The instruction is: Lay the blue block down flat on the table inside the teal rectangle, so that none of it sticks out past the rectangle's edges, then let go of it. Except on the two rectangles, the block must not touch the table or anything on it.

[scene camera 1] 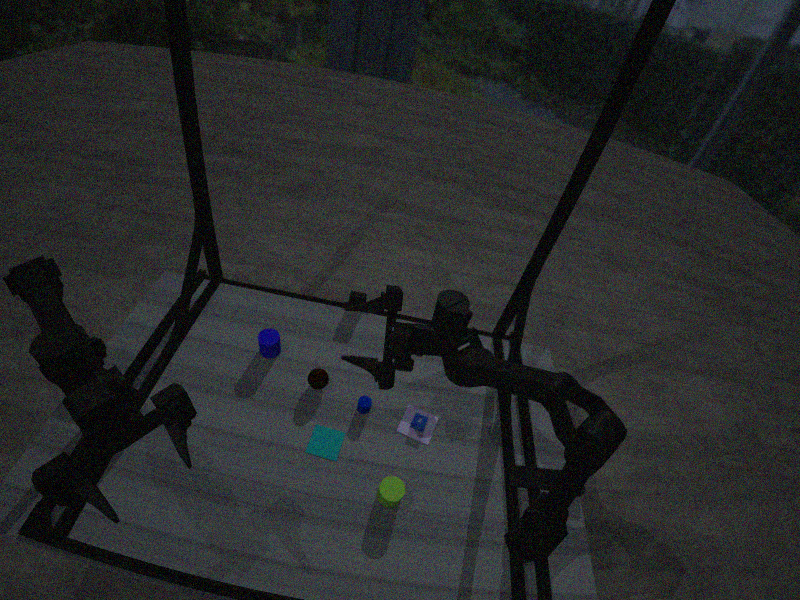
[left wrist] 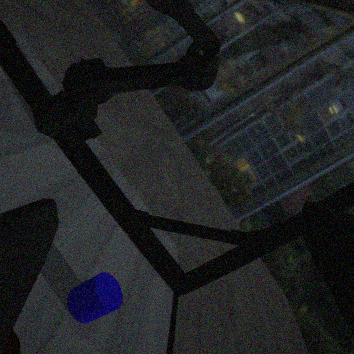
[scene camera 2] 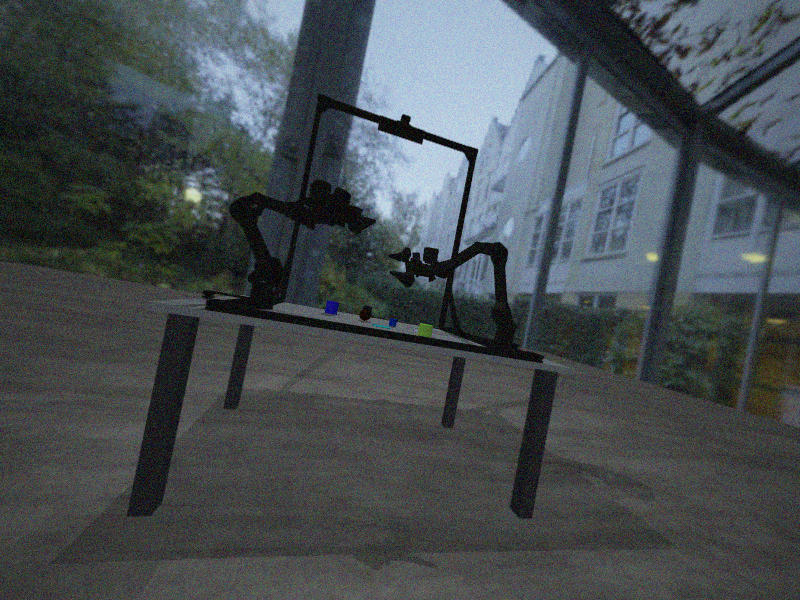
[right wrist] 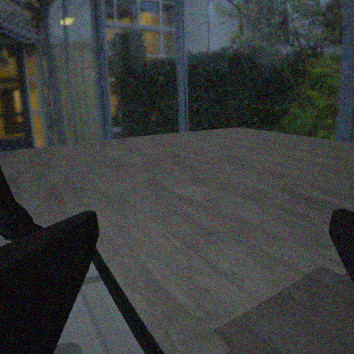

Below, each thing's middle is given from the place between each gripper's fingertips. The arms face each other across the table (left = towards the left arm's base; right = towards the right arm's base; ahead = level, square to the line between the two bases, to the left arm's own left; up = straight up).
Right now the teal rectangle (scene camera 1: 325, 442) is 34 cm below my right hand, 27 cm behind it and 12 cm to the left of it. Also, from my right hand: pale lilac rectangle (scene camera 1: 404, 427) 38 cm behind, 34 cm below, 31 cm to the left.
I see the teal rectangle 100 mm ahead of my left hand, 10 mm to the left of it and 260 mm below it. From my left hand the other things lie so: pale lilac rectangle: 10 mm behind, 200 mm to the left, 260 mm below.
